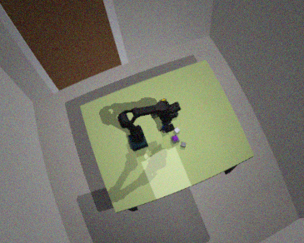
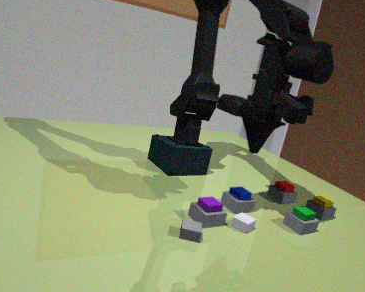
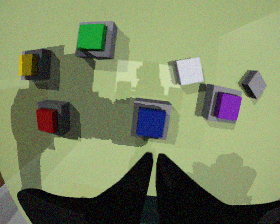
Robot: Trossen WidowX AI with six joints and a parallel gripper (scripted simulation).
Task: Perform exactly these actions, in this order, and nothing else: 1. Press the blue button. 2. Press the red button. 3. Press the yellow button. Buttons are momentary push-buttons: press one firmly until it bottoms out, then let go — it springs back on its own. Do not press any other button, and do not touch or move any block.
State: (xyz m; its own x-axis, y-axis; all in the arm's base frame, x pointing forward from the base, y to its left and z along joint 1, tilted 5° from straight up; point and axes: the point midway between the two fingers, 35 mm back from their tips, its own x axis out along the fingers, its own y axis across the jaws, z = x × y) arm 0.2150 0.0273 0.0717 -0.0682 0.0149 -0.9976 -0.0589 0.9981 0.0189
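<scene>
Now: the red button 30 mm behind my gripper tip, 150 mm to the left of it and 90 mm below it. Round my gripper tip: white block: 70 mm ahead, 40 mm to the right, 110 mm below; purple button: 40 mm ahead, 100 mm to the right, 90 mm below; blue button: 90 mm below.
</scene>
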